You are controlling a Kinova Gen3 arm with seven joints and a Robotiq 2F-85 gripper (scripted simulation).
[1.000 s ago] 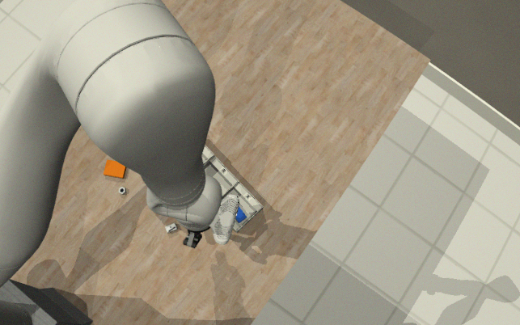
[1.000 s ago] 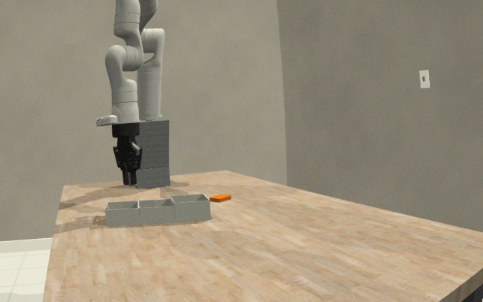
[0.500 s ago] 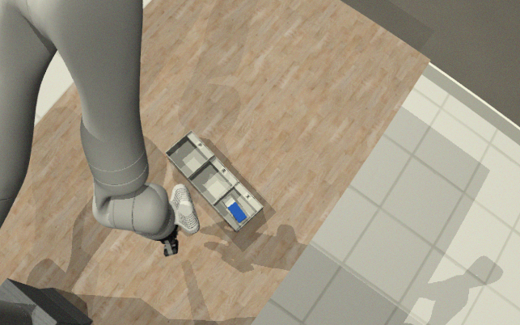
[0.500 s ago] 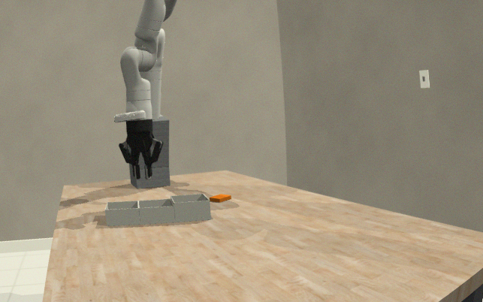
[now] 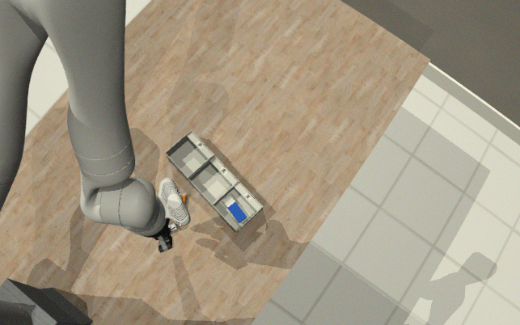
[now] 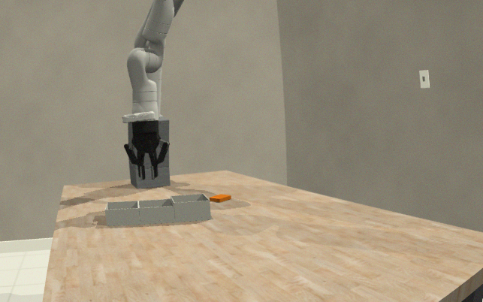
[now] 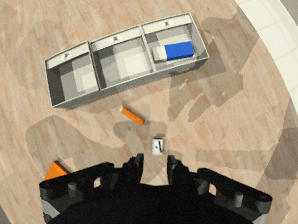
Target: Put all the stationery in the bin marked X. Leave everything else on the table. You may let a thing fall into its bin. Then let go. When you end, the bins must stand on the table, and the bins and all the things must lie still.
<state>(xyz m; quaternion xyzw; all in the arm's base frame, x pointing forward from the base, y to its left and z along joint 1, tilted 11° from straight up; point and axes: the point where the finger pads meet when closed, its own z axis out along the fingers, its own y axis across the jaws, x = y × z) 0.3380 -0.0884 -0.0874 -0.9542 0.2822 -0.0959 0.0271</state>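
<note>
Now: the blue flat thing 120 mm ahead of my hand, 100 mm to the right of it and 80 mm below it. Round my hand: orange stick (70 mm ahead, 10 mm to the left, 90 mm below); then flat orange block (40 mm ahead, 200 mm to the left, 90 mm below); then black ring-like part (10 mm ahead, 150 mm to the left, 90 mm below).
</note>
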